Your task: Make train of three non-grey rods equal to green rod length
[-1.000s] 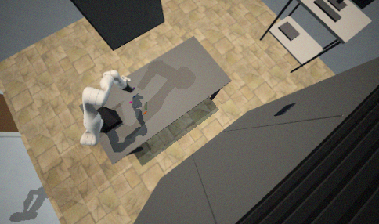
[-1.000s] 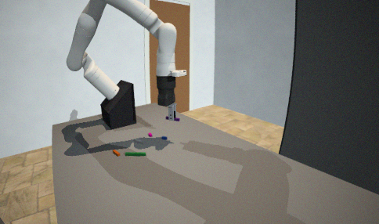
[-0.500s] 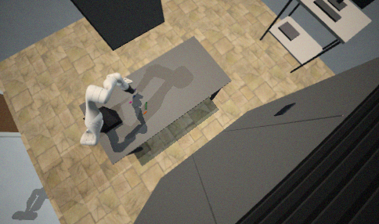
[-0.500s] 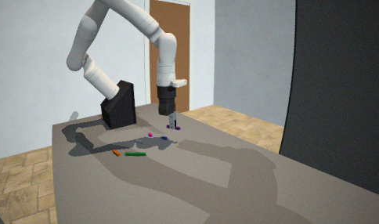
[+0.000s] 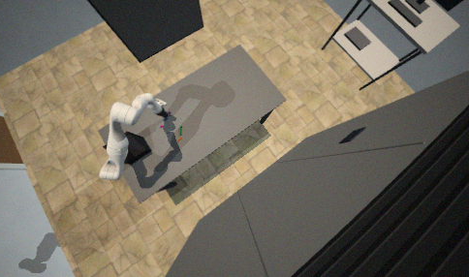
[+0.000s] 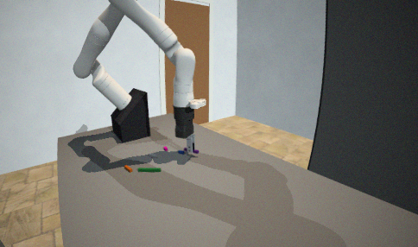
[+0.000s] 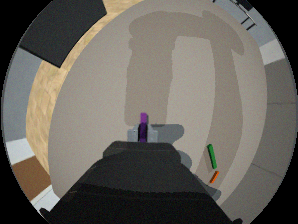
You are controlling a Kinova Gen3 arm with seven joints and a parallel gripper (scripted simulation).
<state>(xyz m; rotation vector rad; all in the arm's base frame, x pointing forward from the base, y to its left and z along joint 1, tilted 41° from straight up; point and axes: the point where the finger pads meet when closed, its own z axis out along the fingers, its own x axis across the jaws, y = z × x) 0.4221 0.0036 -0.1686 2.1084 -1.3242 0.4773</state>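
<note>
My hand is 1 cm above the purple rod. From my hand the other things lie so: magenta rod 11 cm behind, 5 cm to the right, 3 cm below; green rod 19 cm to the right, 3 cm below, 1 cm ahead; grey rod 13 cm to the right, 8 cm behind, 3 cm below.
</note>
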